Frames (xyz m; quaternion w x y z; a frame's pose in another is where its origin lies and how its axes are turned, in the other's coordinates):
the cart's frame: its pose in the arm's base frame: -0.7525 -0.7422 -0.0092 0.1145 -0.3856 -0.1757 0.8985
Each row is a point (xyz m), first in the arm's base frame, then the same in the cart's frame.
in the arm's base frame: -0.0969 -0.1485 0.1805
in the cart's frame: -0.3647 -0.6642 -0.4941
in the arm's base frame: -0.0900 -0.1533 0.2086
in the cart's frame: -0.3893 -0.6716 -0.4801
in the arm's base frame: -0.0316 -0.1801 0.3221
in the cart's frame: -0.5120 -0.6972 -0.4441
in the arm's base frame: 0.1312 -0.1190 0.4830
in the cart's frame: -0.7063 -0.8293 -0.4742
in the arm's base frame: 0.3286 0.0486 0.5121
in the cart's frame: -0.8016 -1.0078 -0.6384
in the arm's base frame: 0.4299 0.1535 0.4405
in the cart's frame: -0.7876 -1.0817 -0.7824
